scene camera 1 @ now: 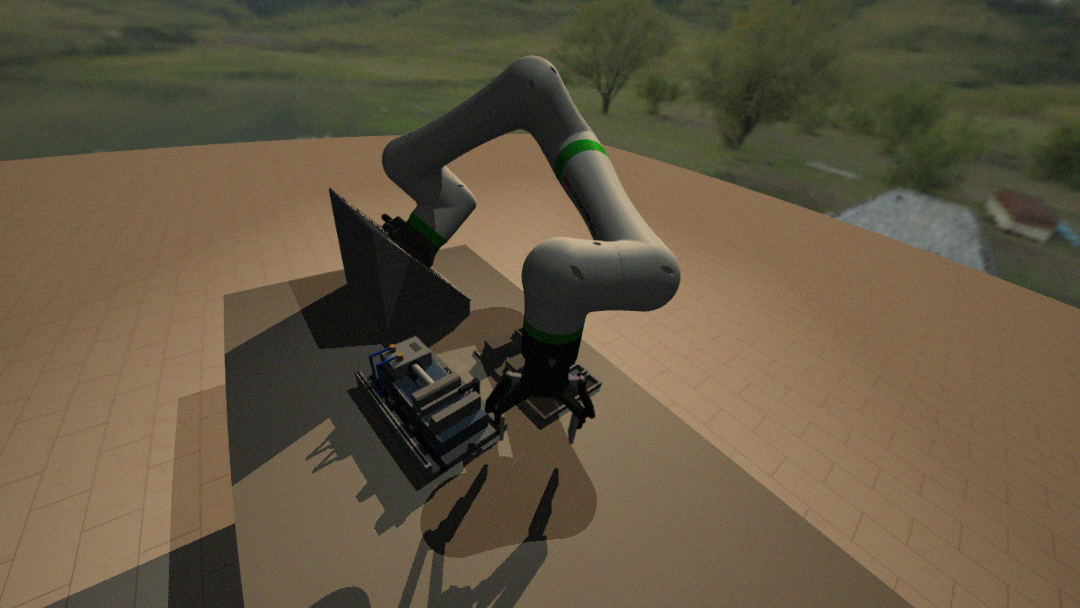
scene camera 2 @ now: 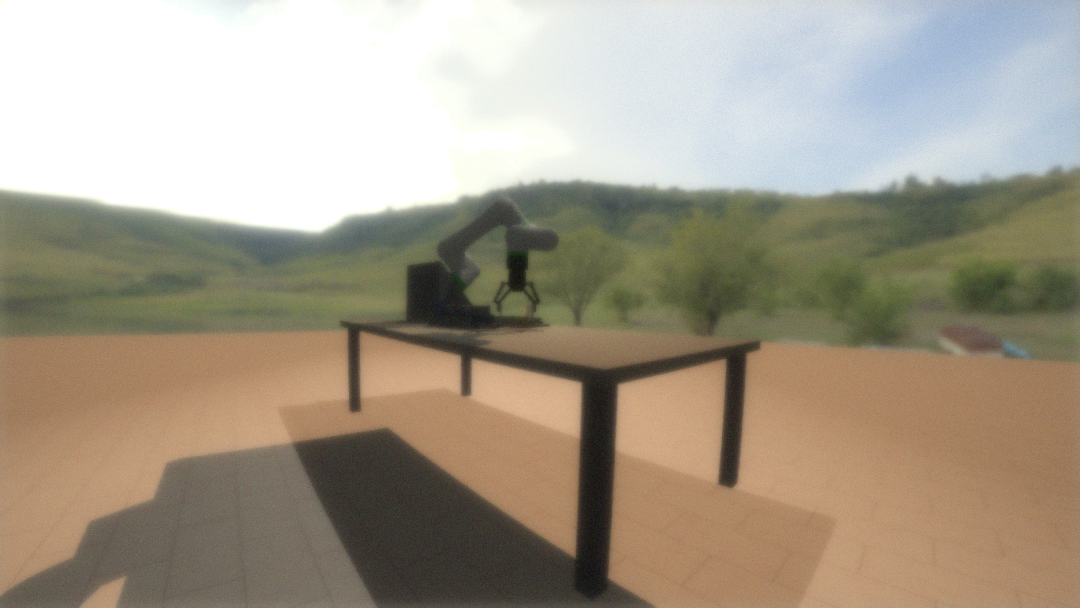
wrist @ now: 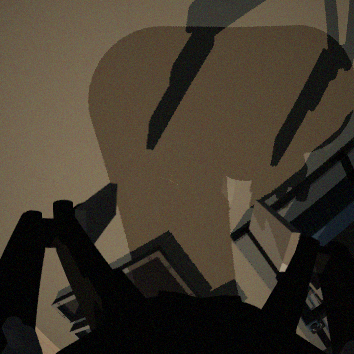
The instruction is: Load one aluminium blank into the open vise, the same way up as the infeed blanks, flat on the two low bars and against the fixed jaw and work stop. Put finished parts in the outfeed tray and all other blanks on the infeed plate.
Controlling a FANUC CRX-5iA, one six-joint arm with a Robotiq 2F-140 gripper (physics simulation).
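Frame: origin at the arm's base, x ahead, y left, z up, level; metres.
Seen in the pictures: gripper, fingertip midpoint: (scene camera 1: 536, 436) (scene camera 2: 516, 320) (wrist: 185, 207); arm's base, origin of the base link: (scene camera 1: 410, 251) (scene camera 2: 446, 292).
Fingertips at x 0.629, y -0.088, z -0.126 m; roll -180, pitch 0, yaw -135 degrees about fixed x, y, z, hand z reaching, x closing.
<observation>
Offsets run from my fingertips to a thing's top centre. "spot": to the spot under its first point. Level surfaces: height alone.
My gripper (scene camera 1: 536, 432) (scene camera 2: 517, 308) (wrist: 185, 207) is open, with its fingers spread wide and nothing between them. It points down beside the vise and hangs above the table. The vise {0.063 m up, 0.220 m back, 0.107 m right} (scene camera 1: 455, 410) is grey and blue and stands left of the gripper in scene camera 1, with a gap between its jaws; the wrist view shows part of it at the right edge. A dark tray with a light rim (scene camera 1: 541, 421) (wrist: 175, 270) lies behind the gripper, partly hidden by it. I cannot tell if this is the outfeed tray or the infeed plate. No aluminium blank shows clearly.
A tall dark panel (scene camera 1: 393, 290) stands behind the vise, near the arm's base. Blue hoses with yellow fittings {spot: 0.071 m up, 0.326 m back, 0.122 m right} (scene camera 1: 393, 348) rise at the vise's rear end. Dark fixtures {0.007 m up, 0.265 m back, 0.127 m left} (scene camera 1: 495, 351) stand between the vise and the tray. The table {0.036 m down} (scene camera 1: 680, 521) (scene camera 2: 604, 351) carries long finger shadows.
</observation>
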